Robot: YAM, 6 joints.
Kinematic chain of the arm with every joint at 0, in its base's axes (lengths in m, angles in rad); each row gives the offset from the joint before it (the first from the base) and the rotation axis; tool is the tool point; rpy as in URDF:
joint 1: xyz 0 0 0.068 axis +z
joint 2: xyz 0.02 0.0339 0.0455 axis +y
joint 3: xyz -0.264 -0.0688 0 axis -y
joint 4: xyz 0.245 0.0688 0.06 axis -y
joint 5: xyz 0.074 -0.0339 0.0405 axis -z
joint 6: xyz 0.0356 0 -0.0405 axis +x
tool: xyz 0 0 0 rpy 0 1.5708 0
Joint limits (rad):
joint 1: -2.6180..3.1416
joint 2: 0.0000..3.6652
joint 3: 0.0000..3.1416
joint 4: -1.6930..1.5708
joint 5: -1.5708..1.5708
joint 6: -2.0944..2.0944
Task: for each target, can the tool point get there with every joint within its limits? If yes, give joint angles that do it. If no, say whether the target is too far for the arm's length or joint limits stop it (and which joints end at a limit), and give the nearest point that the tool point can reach.
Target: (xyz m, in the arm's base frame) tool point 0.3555 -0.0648 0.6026
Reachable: yes | joints -0.1854 2.1848 2.6513 1.1277 -0.0505 -1.3314
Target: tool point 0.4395 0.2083 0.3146
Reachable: yes | joints 0.3739 2.1695 2.0787 -0.5928 -1.2156 1.7109
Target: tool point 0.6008 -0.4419 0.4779
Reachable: no: too far | nearest point 0.4667 -0.3432 0.3943 | short by 0.186 m
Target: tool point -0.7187 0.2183 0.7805
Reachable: no: too far | nearest point -0.4615 0.1402 0.5353 | short by 0.364 m
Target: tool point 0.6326 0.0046 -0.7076
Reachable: no: too far | nearest point 0.4247 0.0031 -0.3346 | short by 0.427 m
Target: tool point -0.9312 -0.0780 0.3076
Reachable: no: too far | nearest point -0.6312 -0.0079 0.2437 | short by 0.315 m
